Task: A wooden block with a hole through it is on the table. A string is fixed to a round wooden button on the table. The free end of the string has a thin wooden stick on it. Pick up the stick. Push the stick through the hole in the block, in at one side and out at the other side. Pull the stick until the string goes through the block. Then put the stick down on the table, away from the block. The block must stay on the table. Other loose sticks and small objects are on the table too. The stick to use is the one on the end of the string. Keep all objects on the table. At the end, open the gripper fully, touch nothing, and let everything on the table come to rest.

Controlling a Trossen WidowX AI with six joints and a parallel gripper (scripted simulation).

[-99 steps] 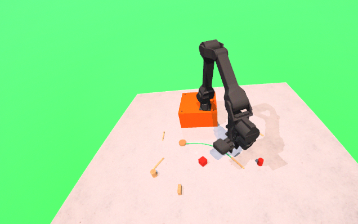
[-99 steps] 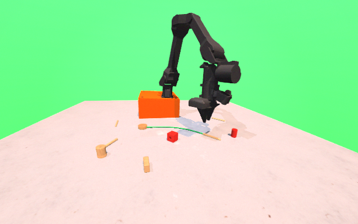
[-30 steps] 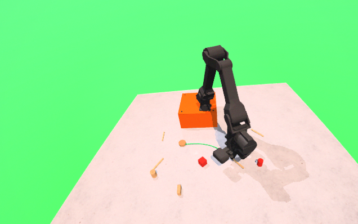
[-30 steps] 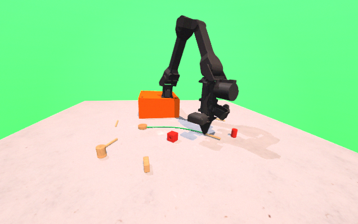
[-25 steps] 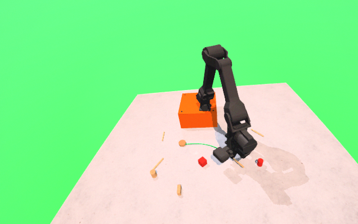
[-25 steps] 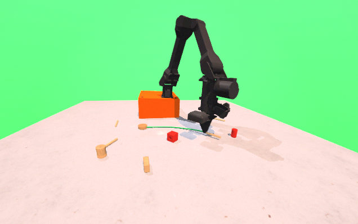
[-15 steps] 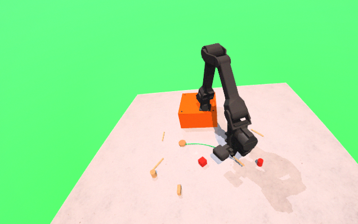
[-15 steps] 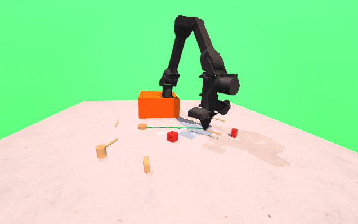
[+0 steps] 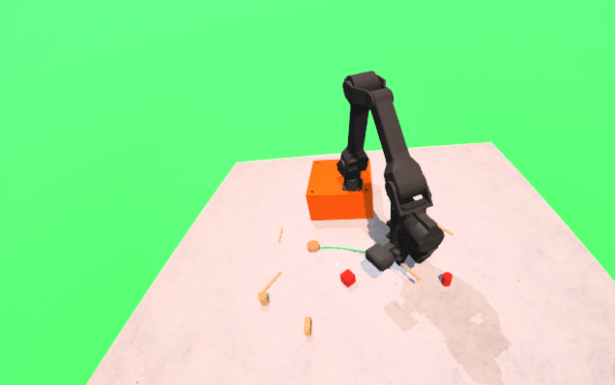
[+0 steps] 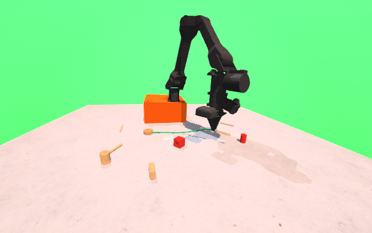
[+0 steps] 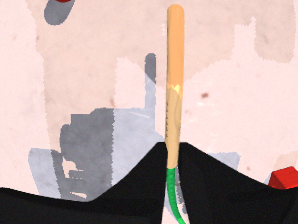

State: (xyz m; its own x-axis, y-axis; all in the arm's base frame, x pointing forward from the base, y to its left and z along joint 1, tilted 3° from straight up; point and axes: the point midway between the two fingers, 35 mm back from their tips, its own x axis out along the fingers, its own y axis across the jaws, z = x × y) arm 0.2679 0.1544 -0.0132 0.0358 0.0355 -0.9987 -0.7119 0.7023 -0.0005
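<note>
My gripper tip is now 19 cm short of the small wooden block, 21 cm to the left of it and 3 cm above it. The rest, counted from my gripper tip: thin wooden stick 1 cm ahead, 1 cm to the left; red cube 4 cm ahead, 13 cm to the right, 3 cm below; red cylinder 2 cm ahead, 12 cm to the left, 3 cm below.
</note>
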